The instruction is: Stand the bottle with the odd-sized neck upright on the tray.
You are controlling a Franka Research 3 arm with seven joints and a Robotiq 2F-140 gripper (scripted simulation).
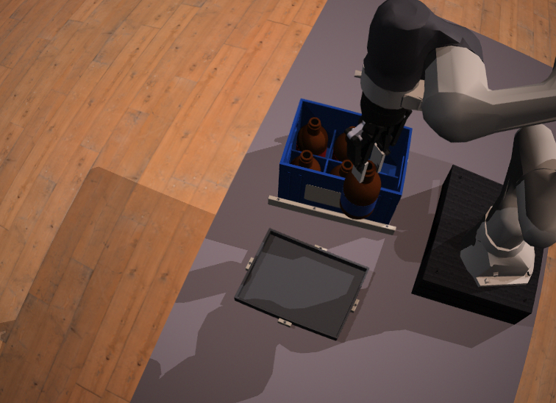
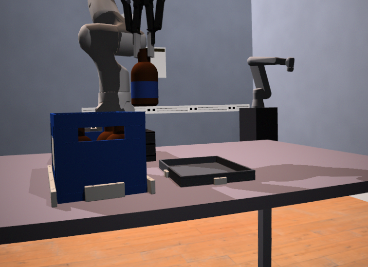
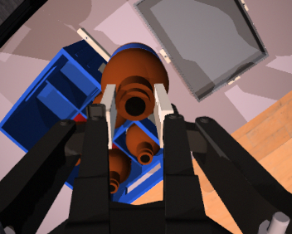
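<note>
My gripper is now 9 cm above the bottle. From my hand the other things lie so: crate 4 cm ahead, 15 cm to the right, 27 cm below; then dark tray 7 cm ahead, 14 cm to the left, 34 cm below.
</note>
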